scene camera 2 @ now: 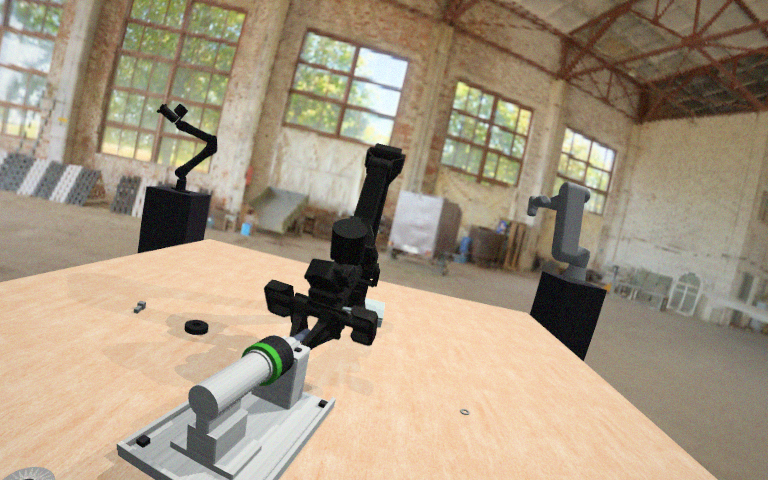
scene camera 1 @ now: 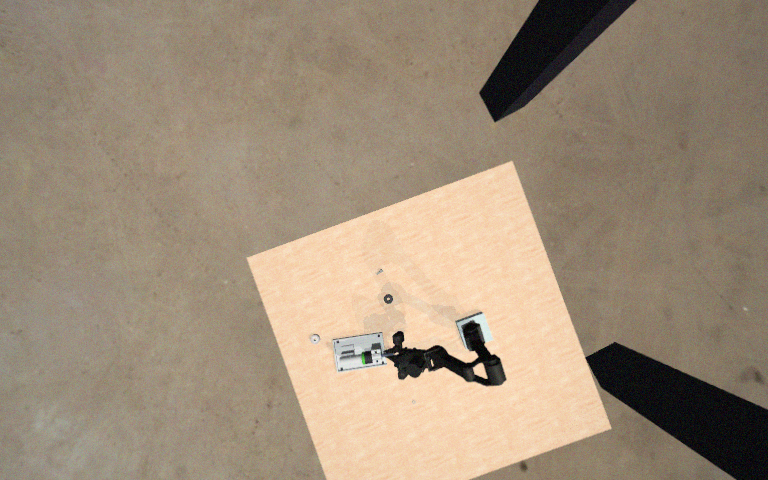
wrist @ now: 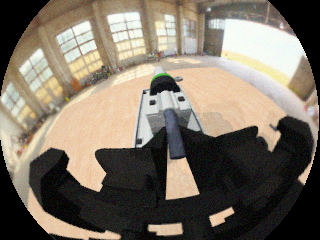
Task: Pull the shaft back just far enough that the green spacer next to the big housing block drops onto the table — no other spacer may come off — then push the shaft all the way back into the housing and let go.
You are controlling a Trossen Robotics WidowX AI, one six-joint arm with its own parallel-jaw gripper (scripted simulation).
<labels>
One and the same spot on a grey fixture: (wrist: pixel 150 116) is (scene camera 2: pixel 309 353).
</labels>
